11 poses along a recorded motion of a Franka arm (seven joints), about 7 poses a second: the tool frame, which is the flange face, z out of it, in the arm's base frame.
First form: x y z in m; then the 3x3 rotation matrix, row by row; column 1 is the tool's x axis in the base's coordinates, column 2 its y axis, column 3 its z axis. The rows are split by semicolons.
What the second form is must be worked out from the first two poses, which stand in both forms.
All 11 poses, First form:
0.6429 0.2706 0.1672; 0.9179 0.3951 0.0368; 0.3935 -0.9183 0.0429; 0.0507 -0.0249 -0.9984
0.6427 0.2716 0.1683; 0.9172 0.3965 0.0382; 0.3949 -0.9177 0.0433; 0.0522 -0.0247 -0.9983
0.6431 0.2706 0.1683; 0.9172 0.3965 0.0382; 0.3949 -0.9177 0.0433; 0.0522 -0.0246 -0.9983
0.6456 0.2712 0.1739; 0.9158 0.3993 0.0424; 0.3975 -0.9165 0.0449; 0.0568 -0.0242 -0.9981
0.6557 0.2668 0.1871; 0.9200 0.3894 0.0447; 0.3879 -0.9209 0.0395; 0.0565 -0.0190 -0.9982
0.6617 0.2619 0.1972; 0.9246 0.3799 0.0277; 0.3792 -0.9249 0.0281; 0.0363 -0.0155 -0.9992
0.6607 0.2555 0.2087; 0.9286 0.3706 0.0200; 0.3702 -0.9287 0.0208; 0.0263 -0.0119 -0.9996
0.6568 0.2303 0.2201; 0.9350 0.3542 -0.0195; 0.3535 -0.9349 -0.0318; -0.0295 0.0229 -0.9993
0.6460 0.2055 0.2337; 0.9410 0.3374 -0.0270; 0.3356 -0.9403 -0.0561; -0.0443 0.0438 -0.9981
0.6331 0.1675 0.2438; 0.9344 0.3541 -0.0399; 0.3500 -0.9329 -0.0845; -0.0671 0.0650 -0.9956
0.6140 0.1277 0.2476; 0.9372 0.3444 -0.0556; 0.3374 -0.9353 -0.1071; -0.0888 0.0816 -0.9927
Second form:
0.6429 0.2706 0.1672 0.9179 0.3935 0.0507 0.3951 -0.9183 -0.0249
0.6427 0.2716 0.1683 0.9172 0.3949 0.0522 0.3965 -0.9177 -0.0247
0.6431 0.2706 0.1683 0.9172 0.3949 0.0522 0.3965 -0.9177 -0.0246
0.6456 0.2712 0.1739 0.9158 0.3975 0.0568 0.3993 -0.9165 -0.0242
0.6557 0.2668 0.1871 0.9200 0.3879 0.0565 0.3894 -0.9209 -0.0190
0.6617 0.2619 0.1972 0.9246 0.3792 0.0363 0.3799 -0.9249 -0.0155
0.6607 0.2555 0.2087 0.9286 0.3702 0.0263 0.3706 -0.9287 -0.0119
0.6568 0.2303 0.2201 0.9350 0.3535 -0.0295 0.3542 -0.9349 0.0229
0.6460 0.2055 0.2337 0.9410 0.3356 -0.0443 0.3374 -0.9403 0.0438
0.6331 0.1675 0.2438 0.9344 0.3500 -0.0671 0.3541 -0.9329 0.0650
0.6140 0.1277 0.2476 0.9372 0.3374 -0.0888 0.3444 -0.9353 0.0816

